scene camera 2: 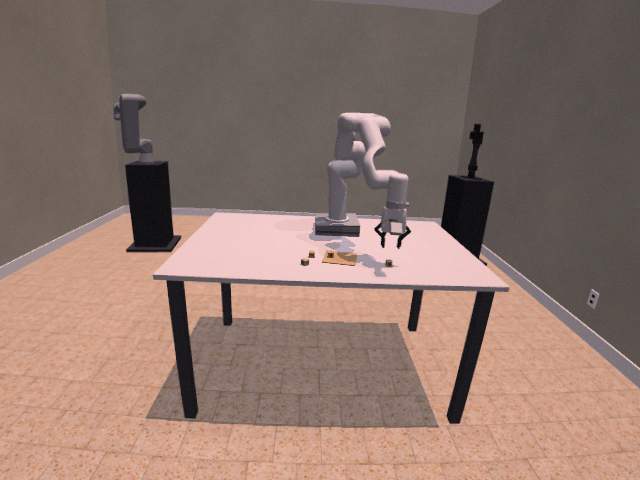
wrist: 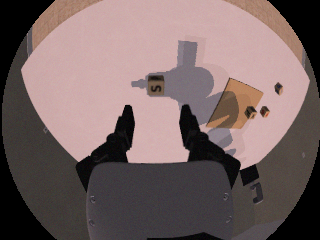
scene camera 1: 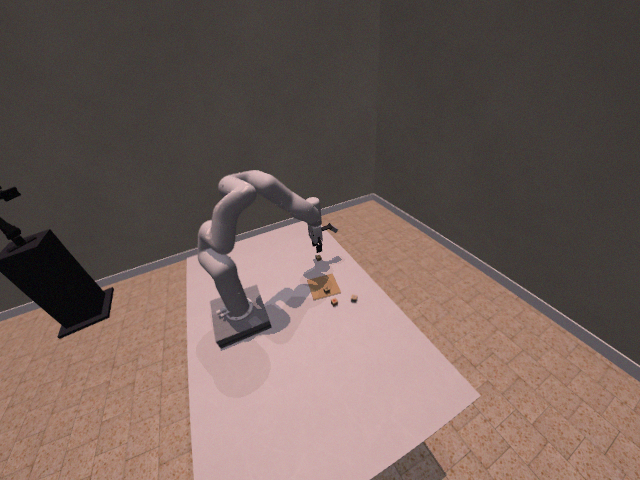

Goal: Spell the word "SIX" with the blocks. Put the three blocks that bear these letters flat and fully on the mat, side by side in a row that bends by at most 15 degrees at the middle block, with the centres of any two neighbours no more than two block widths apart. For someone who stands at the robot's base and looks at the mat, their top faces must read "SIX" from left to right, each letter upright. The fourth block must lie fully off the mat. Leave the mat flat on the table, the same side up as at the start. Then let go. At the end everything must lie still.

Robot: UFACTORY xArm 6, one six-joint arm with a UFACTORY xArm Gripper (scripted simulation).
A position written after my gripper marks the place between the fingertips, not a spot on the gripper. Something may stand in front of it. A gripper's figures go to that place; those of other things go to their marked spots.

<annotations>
My gripper [wrist: 156,113] is 0.14 m from the lens. A tan mat [wrist: 229,113] is 0.30 m from the lens.
</annotations>
